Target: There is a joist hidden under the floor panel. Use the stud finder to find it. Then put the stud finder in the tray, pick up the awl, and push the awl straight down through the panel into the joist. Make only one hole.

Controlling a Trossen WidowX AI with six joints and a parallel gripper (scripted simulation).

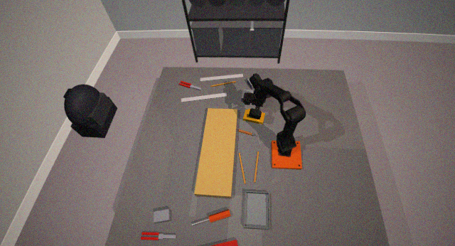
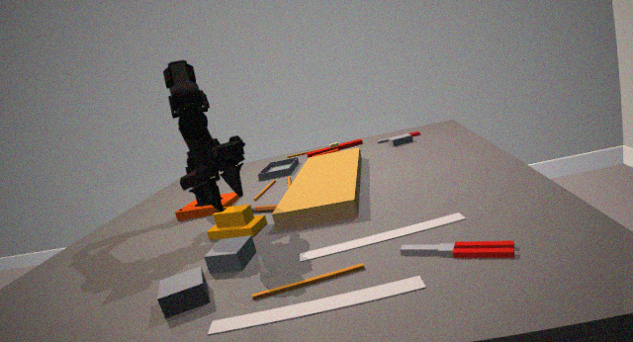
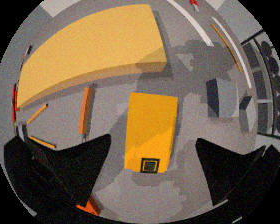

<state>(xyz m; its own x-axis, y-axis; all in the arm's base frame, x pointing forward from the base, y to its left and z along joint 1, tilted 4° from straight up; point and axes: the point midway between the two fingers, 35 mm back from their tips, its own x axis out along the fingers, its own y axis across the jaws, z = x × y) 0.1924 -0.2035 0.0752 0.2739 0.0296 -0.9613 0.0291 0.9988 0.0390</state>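
Right now my gripper tip is 20 mm past the stud finder and 30 mm above it. Also, from my gripper tip: indicator window (40 mm behind, 10 mm below); grey tray (100 mm behind, 530 mm to the left, 60 mm below); awl (10 mm behind, 120 mm to the left, 70 mm below).
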